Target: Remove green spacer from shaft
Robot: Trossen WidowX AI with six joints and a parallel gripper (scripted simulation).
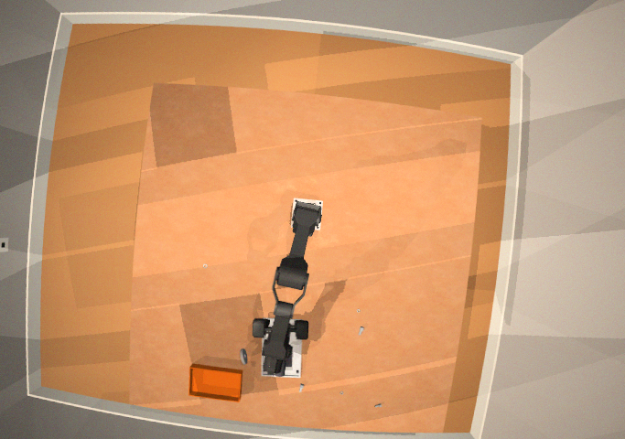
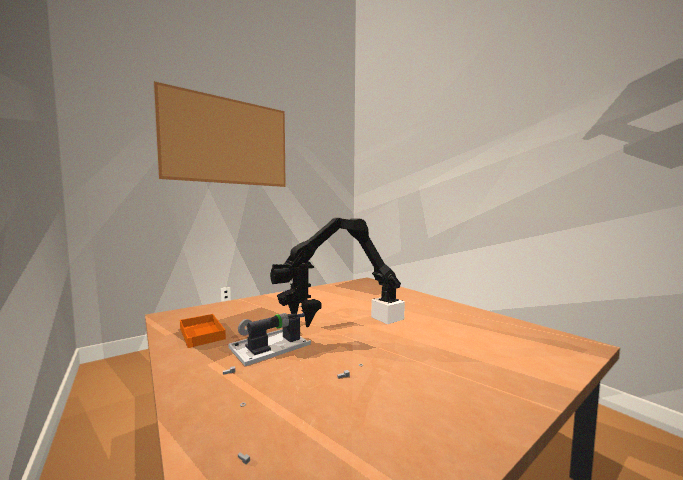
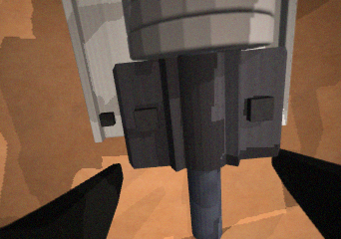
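The dark shaft is 50 mm ahead of my gripper tip, 10 mm to the right of it and 30 mm above it. Also, from my gripper tip: grey spacer 60 mm ahead, 10 mm to the right, 30 mm above; then orange tray 240 mm ahead, 280 mm to the right, 40 mm below; then green spacer 90 mm ahead, 10 mm to the right, 30 mm above.
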